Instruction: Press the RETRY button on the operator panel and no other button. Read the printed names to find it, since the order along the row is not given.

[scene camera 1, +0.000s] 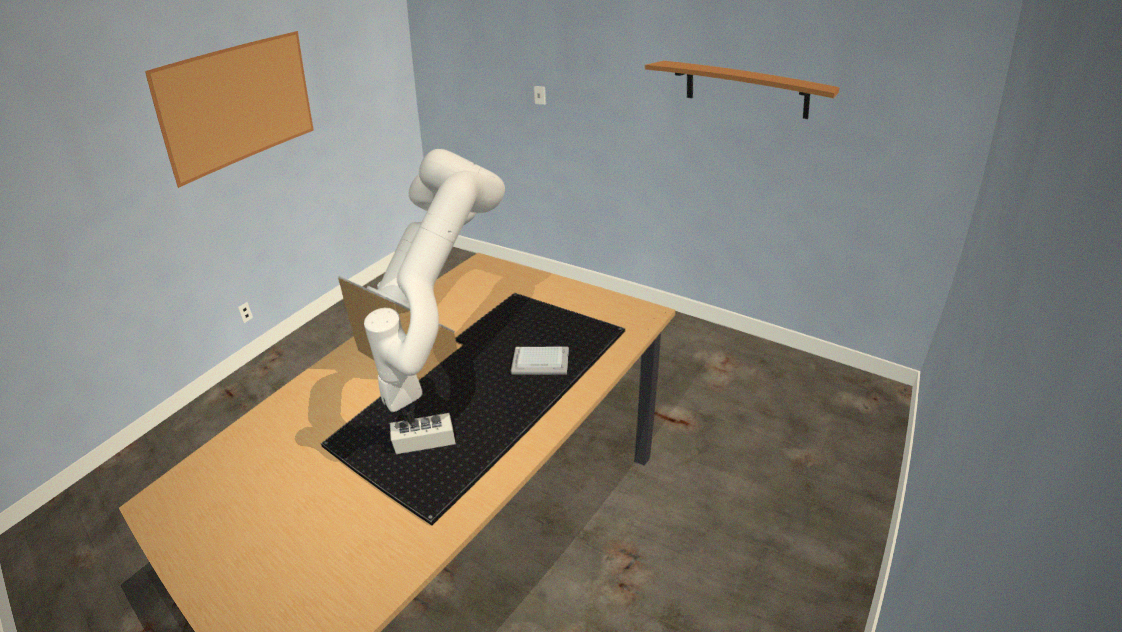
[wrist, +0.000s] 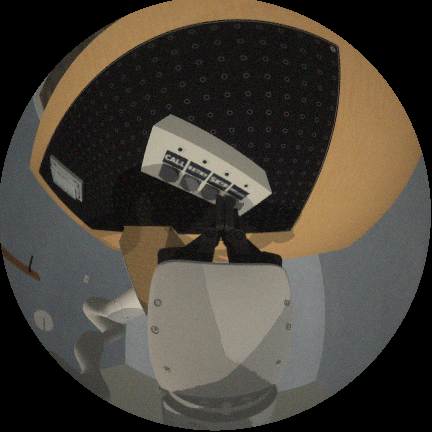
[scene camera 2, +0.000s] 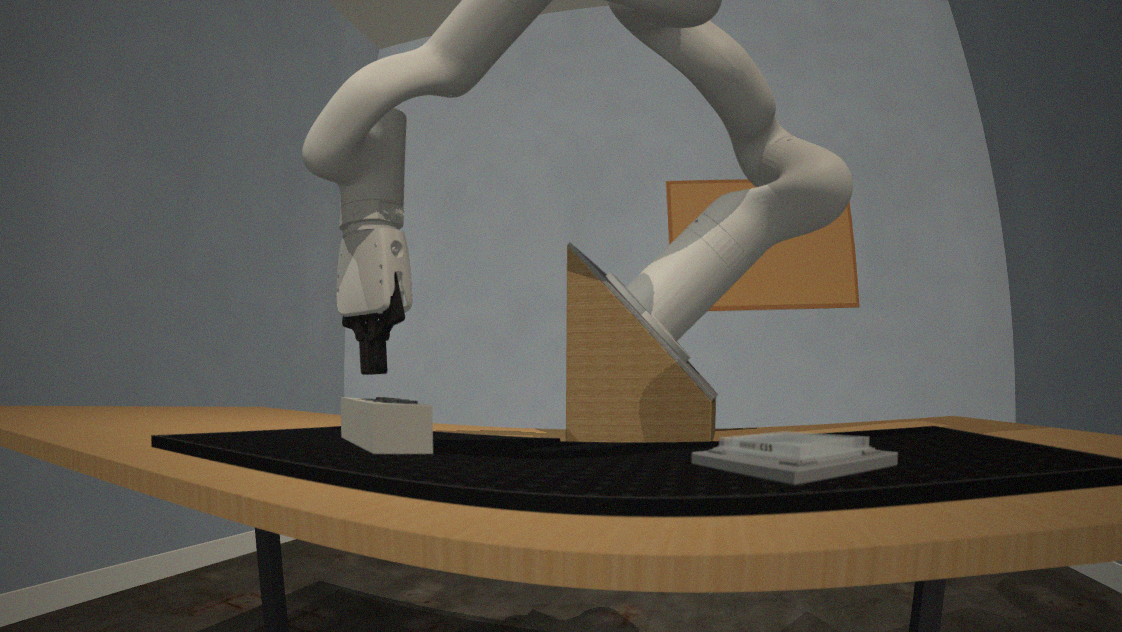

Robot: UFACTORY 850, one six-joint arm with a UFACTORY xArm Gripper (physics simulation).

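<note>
The operator panel (scene camera 1: 423, 441) (scene camera 2: 386, 427) (wrist: 160, 143) is a pale box with a row of round dark buttons. In the wrist view its labels run from left to right: CALL (wrist: 174, 159), RETRY (wrist: 197, 171), SKIP (wrist: 219, 180), and a fourth label (wrist: 239, 191) too small to read. The RETRY button (wrist: 192, 183) is second from the left, under its label. My gripper (scene camera 2: 373, 371) (wrist: 221, 204) is shut and empty. It points down, a little above the panel and apart from it. In the wrist view its fingertips overlap the area between the SKIP button (wrist: 211, 192) and the partly hidden fourth button.
The panel stands on a black perforated board (scene camera 1: 486, 427) (wrist: 275, 65) on the wooden table (scene camera 1: 259, 502) (scene camera 2: 667, 541). A pale flat device (scene camera 1: 540, 359) (scene camera 2: 794, 464) (wrist: 65, 178) lies farther along the board. The wooden wedge (scene camera 2: 612, 384) (wrist: 142, 255) carries the arm's base.
</note>
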